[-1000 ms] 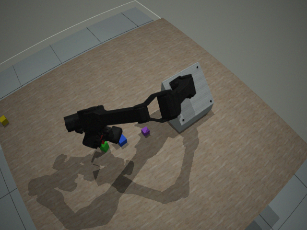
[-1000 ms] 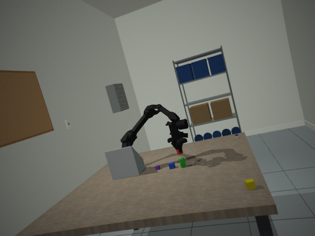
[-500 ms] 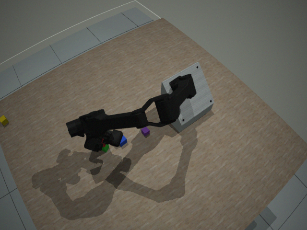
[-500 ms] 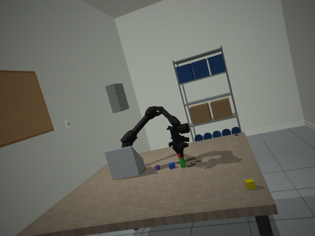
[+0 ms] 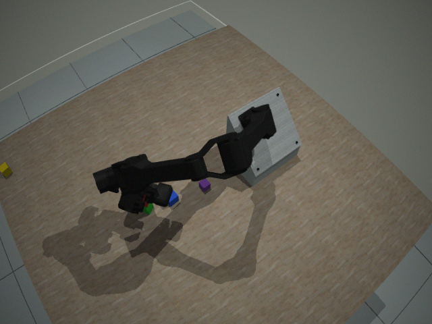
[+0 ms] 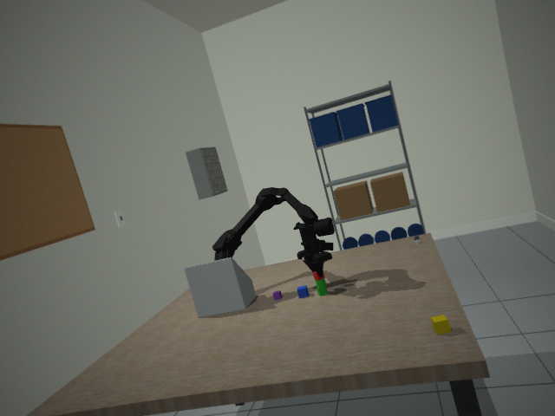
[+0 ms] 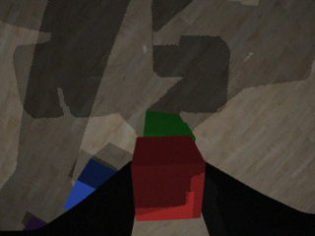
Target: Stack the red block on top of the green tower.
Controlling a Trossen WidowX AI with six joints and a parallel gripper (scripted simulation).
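My gripper tip is 10 mm below the small red block. Also, from my gripper tip: yellow block (470 mm to the right, 370 mm ahead, 50 mm below); then blue block (80 mm behind, 50 mm below, 20 mm to the left); then purple block (200 mm behind, 60 mm below, 50 mm to the left).
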